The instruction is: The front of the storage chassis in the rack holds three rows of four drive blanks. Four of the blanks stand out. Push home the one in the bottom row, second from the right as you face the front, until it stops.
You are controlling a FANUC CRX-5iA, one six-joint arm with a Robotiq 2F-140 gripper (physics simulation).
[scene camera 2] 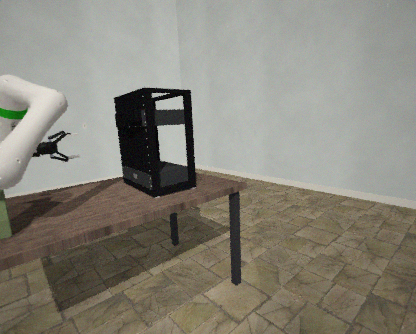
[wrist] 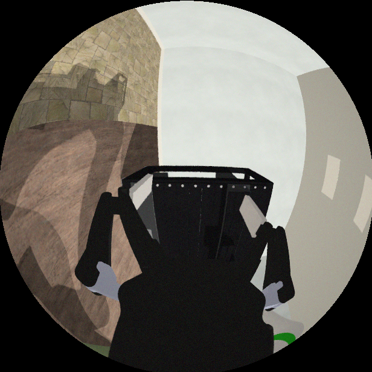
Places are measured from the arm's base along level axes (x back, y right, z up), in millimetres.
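Pixels of known places: gripper, fingertip midpoint: point(scene camera 2: 78, 145).
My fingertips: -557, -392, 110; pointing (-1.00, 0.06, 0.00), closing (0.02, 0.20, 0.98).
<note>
Behind a point stands the place of what it marks, as x, y, z.
The black rack point(scene camera 2: 189, 140) {-1006, 215, 117} point(wrist: 200, 168) stands upright on the table. Its front faces my gripper and is very dark in both views. A grey box body point(scene camera 2: 170, 117) {-907, 174, 258} shows inside the upper part of the rack through its open side; whether it is the storage chassis I cannot tell. The separate drive blanks, and which of them stand out, cannot be made out. My gripper point(scene camera 2: 75, 145) {-557, -392, 110} point(wrist: 198, 193) is wide open and empty. It is in the air in front of the rack, apart from it, at about the height of its middle. In the wrist view its fingers and body cover part of the rack front.
The brown wooden table point(scene camera 2: 90, 210) {-435, 91, -189} point(wrist: 45, 170) carries the rack near its far end. A lighter grey panel point(scene camera 2: 137, 176) {-763, -20, -92} point(wrist: 146, 220) is at the bottom of the rack front. The white arm point(scene camera 2: 37, 120) {-275, 121, 260} reaches in from the left. Pale walls point(scene camera 2: 300, 90) stand behind.
</note>
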